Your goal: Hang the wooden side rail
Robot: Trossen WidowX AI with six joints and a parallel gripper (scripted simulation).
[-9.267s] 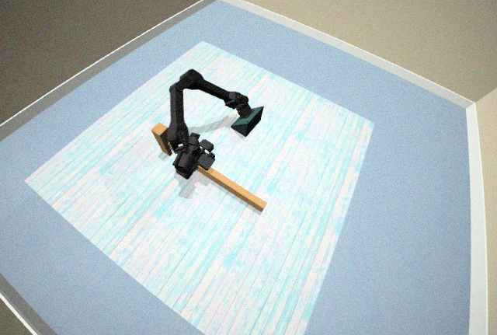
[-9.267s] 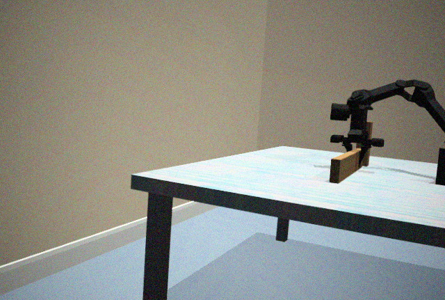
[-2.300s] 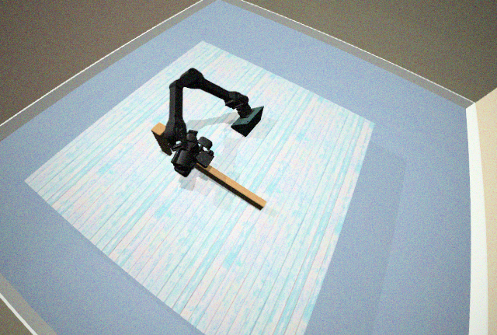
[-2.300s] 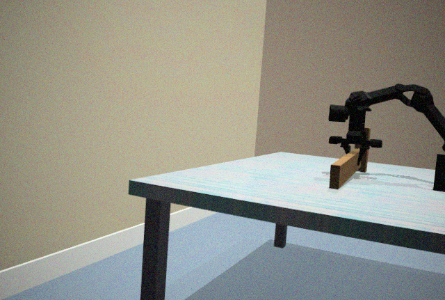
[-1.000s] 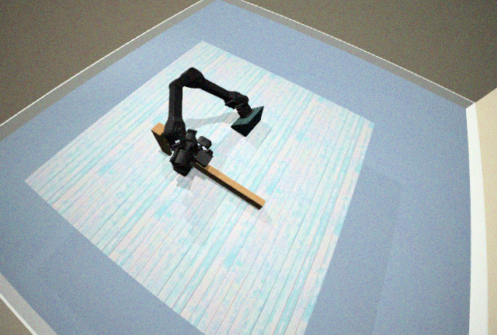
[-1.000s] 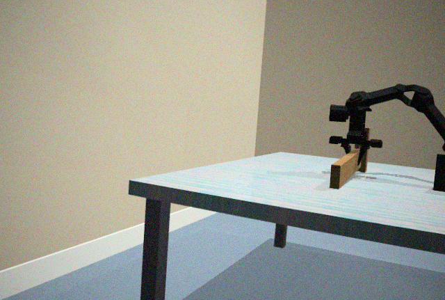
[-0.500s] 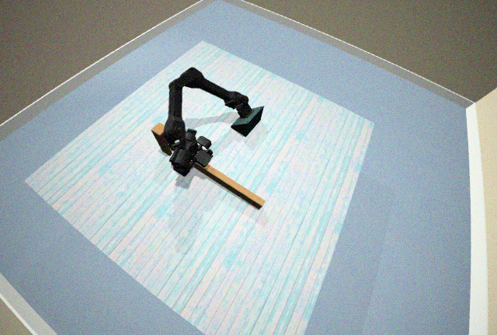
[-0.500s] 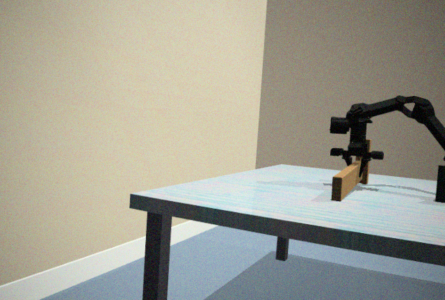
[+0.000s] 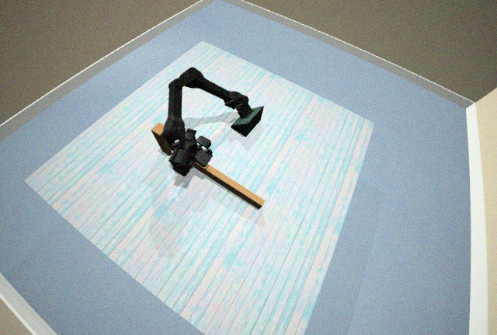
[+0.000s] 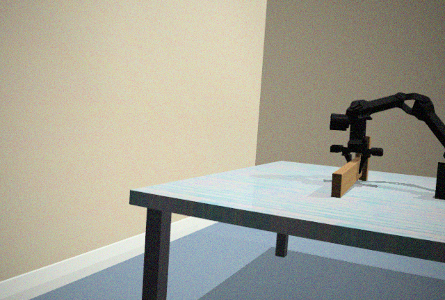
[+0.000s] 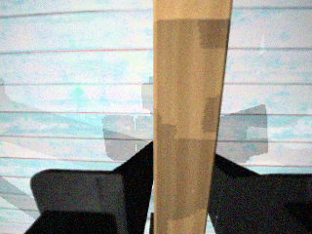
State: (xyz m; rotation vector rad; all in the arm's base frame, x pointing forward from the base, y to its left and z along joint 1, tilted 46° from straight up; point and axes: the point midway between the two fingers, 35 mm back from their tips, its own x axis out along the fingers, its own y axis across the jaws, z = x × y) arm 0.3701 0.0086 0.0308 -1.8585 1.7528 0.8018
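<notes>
Right now my gripper tip is 2 cm short of the headboard post, 16 cm to the left of it and 4 cm below it.
</notes>
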